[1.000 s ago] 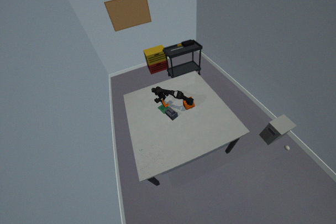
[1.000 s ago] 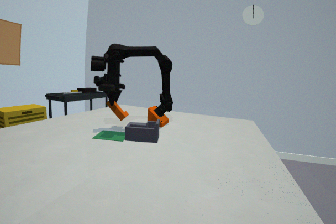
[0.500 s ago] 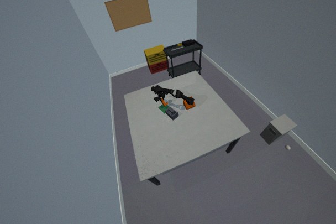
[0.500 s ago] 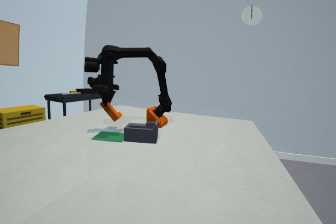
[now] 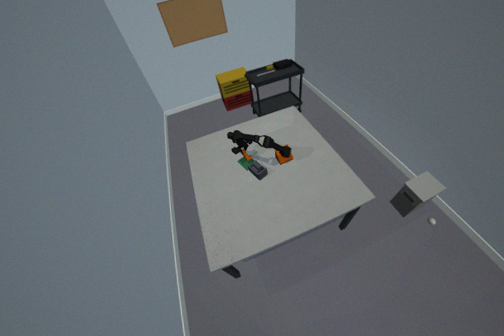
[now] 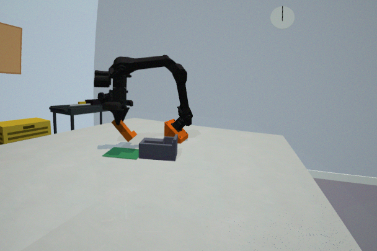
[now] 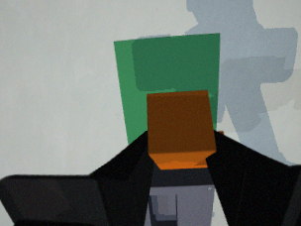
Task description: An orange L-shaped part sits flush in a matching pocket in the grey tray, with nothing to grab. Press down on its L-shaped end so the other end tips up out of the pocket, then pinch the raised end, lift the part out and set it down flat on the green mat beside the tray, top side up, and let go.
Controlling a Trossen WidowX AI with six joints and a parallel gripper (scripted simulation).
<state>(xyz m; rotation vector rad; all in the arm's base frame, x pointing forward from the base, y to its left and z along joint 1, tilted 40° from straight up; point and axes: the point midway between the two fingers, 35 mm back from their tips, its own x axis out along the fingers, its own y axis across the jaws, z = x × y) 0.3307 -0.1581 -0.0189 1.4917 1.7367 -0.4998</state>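
My gripper tip is now 14 cm above the green mat, 2 cm to the right of it and 1 cm past it. From my gripper tip the other things lie so: orange L-shaped part: 3 cm below, 2 cm to the left, 2 cm behind.
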